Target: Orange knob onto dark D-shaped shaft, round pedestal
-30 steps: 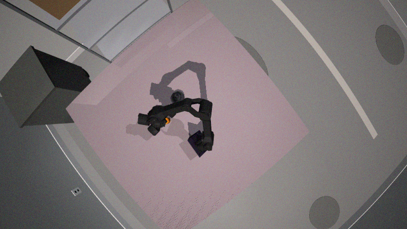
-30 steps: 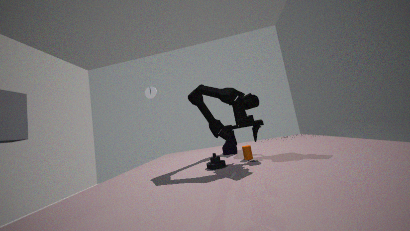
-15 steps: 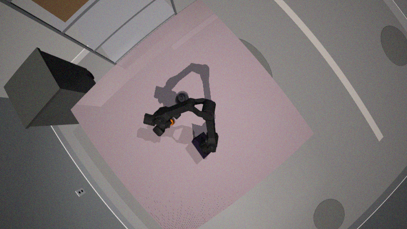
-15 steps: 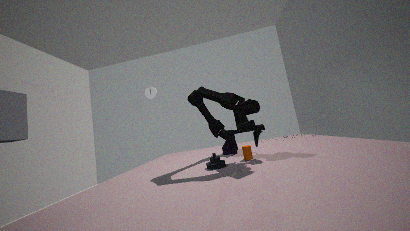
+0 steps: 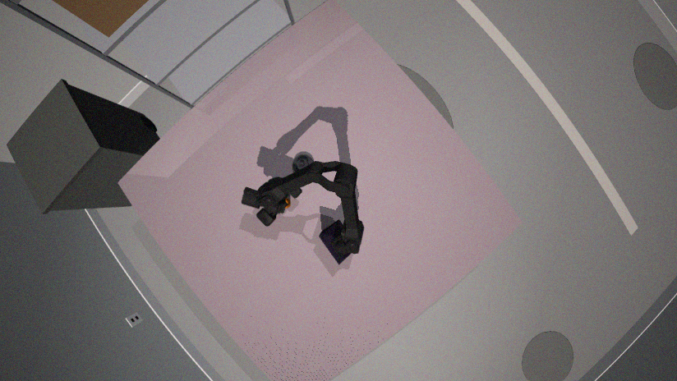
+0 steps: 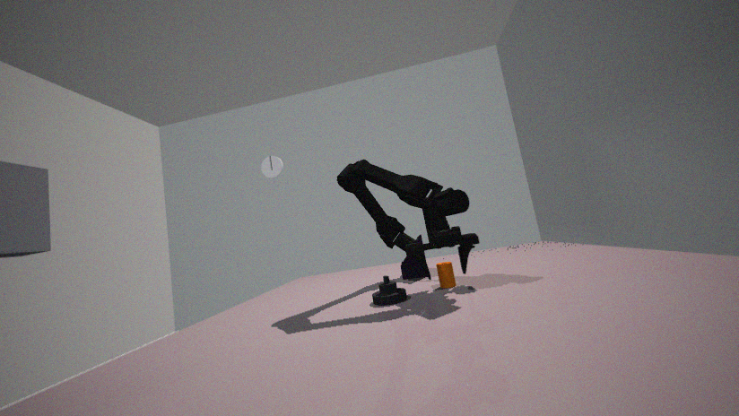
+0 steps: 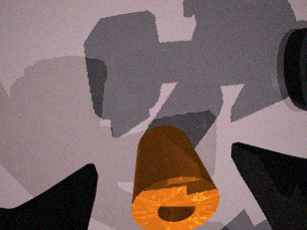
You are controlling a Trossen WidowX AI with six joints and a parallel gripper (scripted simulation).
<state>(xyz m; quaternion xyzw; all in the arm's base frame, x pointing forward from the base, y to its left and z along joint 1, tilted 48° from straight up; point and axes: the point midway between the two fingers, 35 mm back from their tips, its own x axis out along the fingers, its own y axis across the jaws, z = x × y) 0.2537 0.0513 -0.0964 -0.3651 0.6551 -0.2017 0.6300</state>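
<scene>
My gripper tip is right at the orange knob. Also, from my gripper tip: round pedestal (8 cm ahead, 14 cm to the right, 1 cm above).
</scene>
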